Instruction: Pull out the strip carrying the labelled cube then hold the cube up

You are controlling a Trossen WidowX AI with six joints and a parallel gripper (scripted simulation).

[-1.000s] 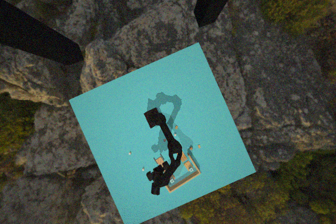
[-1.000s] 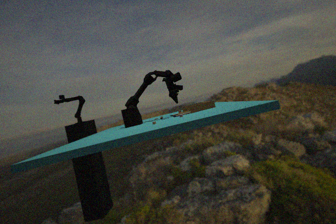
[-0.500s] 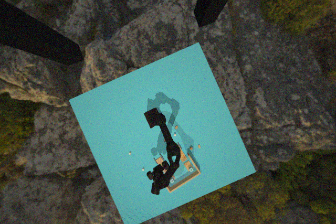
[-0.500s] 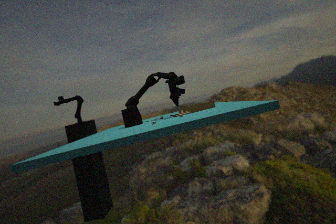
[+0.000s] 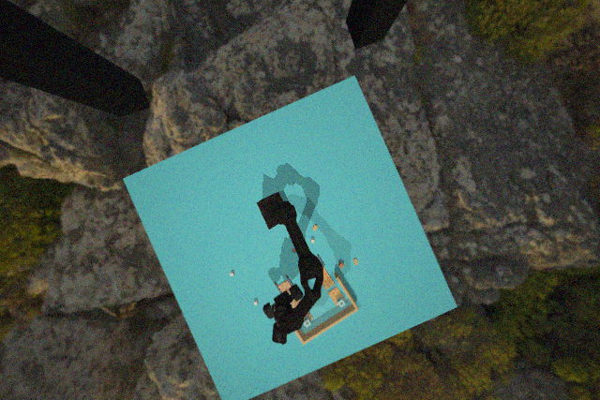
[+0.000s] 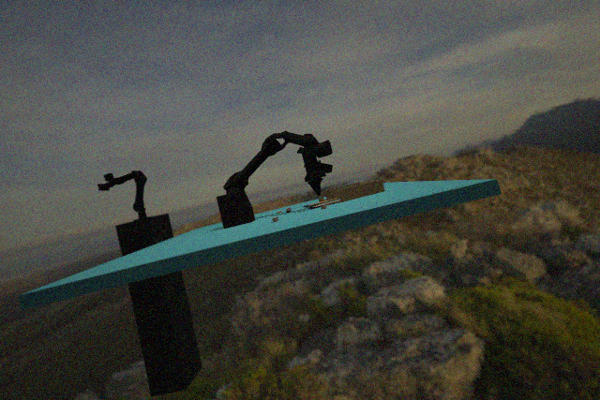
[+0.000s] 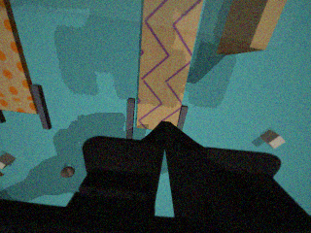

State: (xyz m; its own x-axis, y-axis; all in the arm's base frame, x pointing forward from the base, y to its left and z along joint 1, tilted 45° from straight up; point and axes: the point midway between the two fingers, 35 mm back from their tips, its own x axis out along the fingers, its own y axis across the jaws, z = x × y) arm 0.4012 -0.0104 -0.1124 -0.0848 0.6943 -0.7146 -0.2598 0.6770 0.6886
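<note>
My gripper tip is 170 mm past the brown peg, 110 mm to the right of it and 40 mm above it.
</note>
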